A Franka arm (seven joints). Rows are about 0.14 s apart.
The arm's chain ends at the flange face. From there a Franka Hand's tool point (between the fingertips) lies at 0.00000 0.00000 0.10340 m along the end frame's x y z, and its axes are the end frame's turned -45 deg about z.
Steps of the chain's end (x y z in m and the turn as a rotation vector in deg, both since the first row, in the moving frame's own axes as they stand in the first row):
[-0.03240, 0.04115, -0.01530, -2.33, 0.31, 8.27]
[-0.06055, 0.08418, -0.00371, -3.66, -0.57, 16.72]
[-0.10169, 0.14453, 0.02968, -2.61, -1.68, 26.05]
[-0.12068, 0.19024, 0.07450, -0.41, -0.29, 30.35]
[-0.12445, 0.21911, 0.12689, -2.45, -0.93, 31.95]
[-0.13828, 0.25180, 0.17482, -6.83, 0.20, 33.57]
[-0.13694, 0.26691, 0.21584, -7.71, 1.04, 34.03]
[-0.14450, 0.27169, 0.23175, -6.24, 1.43, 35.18]
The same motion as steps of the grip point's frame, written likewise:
[-0.05482, 0.00936, -0.01539, -1.87, -1.43, 8.27]
[-0.10823, 0.01981, -0.00392, -2.18, -2.99, 16.72]
[-0.17965, 0.03022, 0.02953, -0.66, -3.03, 26.05]
[-0.22075, 0.04910, 0.07450, -0.08, -0.49, 30.35]
[-0.24755, 0.06760, 0.12678, -1.07, -2.39, 31.95]
[-0.28634, 0.08631, 0.17411, -4.97, -4.69, 33.57]
[-0.29677, 0.09994, 0.21492, -6.19, -4.72, 34.03]
[-0.30295, 0.09728, 0.23113, -5.42, -3.40, 35.18]

